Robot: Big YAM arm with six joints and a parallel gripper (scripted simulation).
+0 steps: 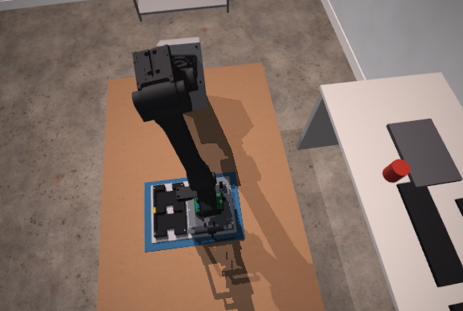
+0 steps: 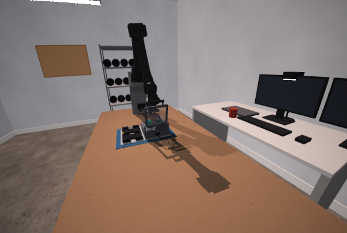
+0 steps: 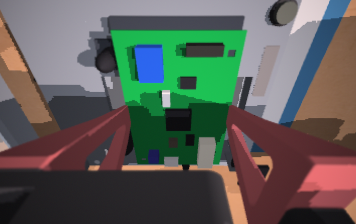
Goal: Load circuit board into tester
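The green circuit board is right at my hand. Round my hand: clear lid: 12 cm ahead, 2 cm to the left, 9 cm above.
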